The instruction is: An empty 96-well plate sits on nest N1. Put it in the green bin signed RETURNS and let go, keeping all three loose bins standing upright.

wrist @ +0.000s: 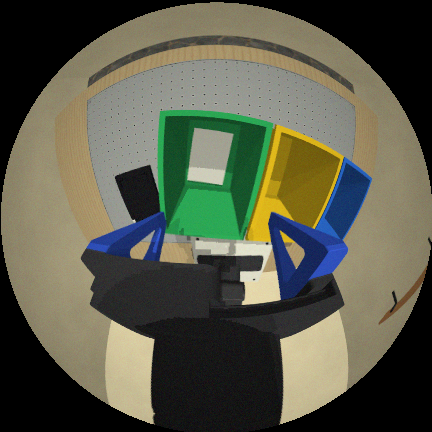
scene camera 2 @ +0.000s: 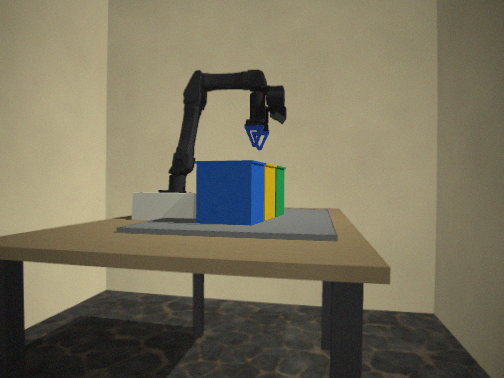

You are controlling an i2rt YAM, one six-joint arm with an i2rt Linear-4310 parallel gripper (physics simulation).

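Places are measured from the arm's base along level axes (x ahead, y left, z up), in centimetres.
Where they show: gripper, fingertip midpoint: [wrist: 216, 217] [scene camera 2: 257, 148]; arm's base, origin of the base link: [wrist: 229, 262] [scene camera 2: 176, 195].
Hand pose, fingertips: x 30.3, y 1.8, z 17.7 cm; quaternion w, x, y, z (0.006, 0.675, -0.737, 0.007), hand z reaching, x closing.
Note:
Each offset is from my fingertips to the top centre of the thing. Level surfaces: height alone.
The green bin @[dx +0.4, dy +1.0, dz -6.7 cm] [scene camera 2: 280, 192] [wrist: 205, 215] stands upright at the end of the row. A pale rectangular thing @[dx +0.3, dy +1.4, dz -23.0 cm] [wrist: 210, 155], by its shape and colour the plate, lies deep inside it in the wrist view; its wells cannot be made out. The yellow bin @[dx -2.4, dy -12.2, dz -6.7 cm] [scene camera 2: 270, 192] [wrist: 310, 185] and the blue bin @[dx -5.2, dy -25.2, dz -6.7 cm] [scene camera 2: 223, 192] [wrist: 350, 195] stand upright beside it. My gripper [scene camera 2: 259, 147] [wrist: 216, 217] is open and empty, above the bins, with its fingers apart over the near side of the green bin in the wrist view. The RETURNS sign does not show.
A black block @[dx -7.9, dy +22.2, dz -23.0 cm] [wrist: 138, 192] is left of the green bin in the wrist view; I cannot tell if it is nest N1. The bins stand on a grey perforated board @[dz -24.7 cm] [scene camera 2: 305, 230] [wrist: 125, 110] on the wooden table [scene camera 2: 200, 260]. A white base block [scene camera 2: 160, 206] carries the arm.

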